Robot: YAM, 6 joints.
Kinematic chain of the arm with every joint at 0, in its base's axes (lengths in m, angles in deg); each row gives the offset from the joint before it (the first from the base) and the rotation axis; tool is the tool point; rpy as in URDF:
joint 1: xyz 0 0 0.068 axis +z
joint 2: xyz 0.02 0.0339 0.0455 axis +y
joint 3: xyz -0.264 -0.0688 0 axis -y
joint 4: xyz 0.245 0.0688 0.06 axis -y
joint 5: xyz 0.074 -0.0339 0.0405 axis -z
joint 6: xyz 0.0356 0 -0.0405 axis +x
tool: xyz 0 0 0 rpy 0 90 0
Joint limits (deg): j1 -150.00..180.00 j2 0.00..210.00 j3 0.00..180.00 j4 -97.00..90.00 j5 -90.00..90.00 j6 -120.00..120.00
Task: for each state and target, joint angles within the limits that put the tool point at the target. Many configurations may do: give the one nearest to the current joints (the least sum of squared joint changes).
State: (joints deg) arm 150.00 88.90 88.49 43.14 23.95 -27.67
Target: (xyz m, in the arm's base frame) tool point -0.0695 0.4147 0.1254
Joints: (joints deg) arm 101.76 118.19 59.68 34.35 27.59 -27.67
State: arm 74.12 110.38 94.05 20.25 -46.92 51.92
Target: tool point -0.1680 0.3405 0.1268
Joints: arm 112.05 111.95 57.62 9.70 -51.61 51.92
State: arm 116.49 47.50 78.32 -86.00 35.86 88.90
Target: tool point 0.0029 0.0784 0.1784
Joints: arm 103.38 54.22 28.27 -84.92 36.08 88.90
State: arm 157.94 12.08 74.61 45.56 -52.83 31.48
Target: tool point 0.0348 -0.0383 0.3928
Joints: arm 166.14 1.07 34.09 39.62 -54.12 31.48
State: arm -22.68 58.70 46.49 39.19 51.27 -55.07
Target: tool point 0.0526 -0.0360 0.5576
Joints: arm -11.42 45.08 71.65 44.17 44.32 -55.07
